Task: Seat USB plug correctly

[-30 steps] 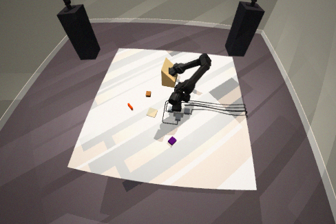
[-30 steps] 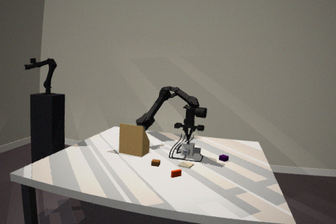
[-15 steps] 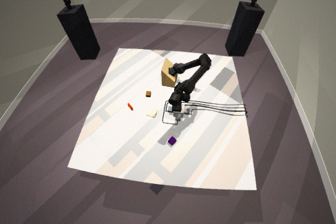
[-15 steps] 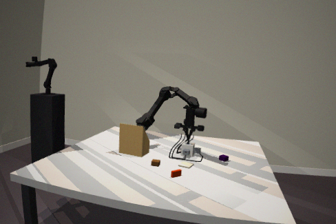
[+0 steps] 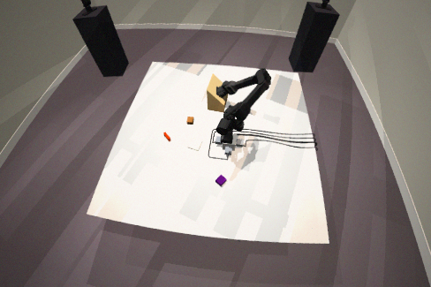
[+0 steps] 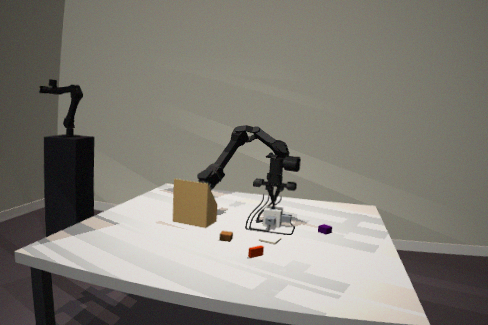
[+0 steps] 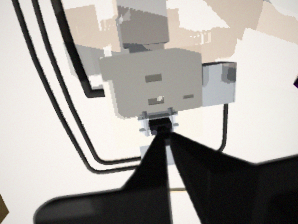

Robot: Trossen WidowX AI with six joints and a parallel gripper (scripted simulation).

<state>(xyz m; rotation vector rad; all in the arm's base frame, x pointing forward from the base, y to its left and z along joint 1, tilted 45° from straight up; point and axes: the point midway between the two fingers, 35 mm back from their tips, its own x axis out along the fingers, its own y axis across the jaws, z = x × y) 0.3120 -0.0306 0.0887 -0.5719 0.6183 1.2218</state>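
The USB plug is 2 cm below my gripper tip. Round my gripper tip: cream card (19 cm to the right, 10 cm below); purple block (24 cm ahead, 9 cm below, 4 cm to the right); brown block (23 cm to the right, 17 cm behind, 9 cm below).
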